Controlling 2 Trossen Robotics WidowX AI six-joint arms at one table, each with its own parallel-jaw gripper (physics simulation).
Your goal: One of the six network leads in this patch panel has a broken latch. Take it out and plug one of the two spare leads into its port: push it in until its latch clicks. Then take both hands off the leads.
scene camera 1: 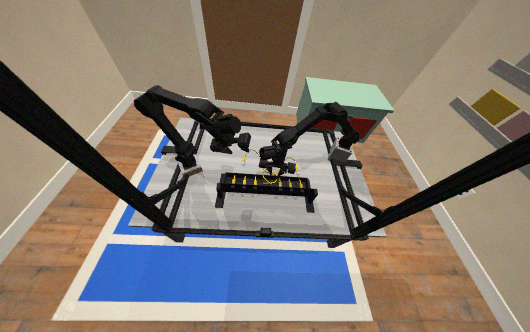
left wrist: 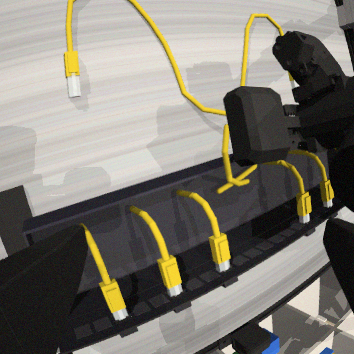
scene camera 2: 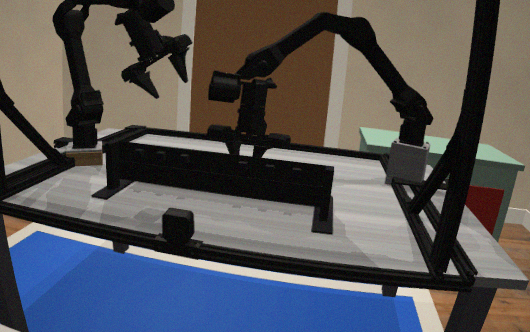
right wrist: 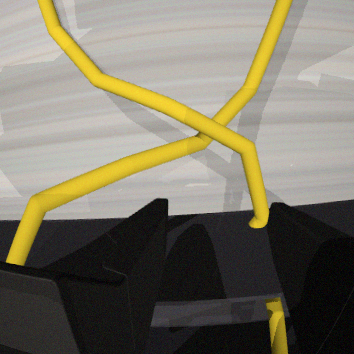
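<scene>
The black patch panel stands across the table. Its leads show yellow plugs, three on the left and others right of a gap. I cannot tell which latch is broken. One spare's plug lies behind the panel at left; the other spare's cable loops at right, its plug mostly hidden in the left wrist view. My left gripper is open, high at left. My right gripper is partly open and empty, low at the panel's back edge near crossing yellow cables.
The right arm covers part of the panel's right half in the left wrist view. A black frame bar with a small black box runs along the table's near edge. A green cabinet stands behind the table at right.
</scene>
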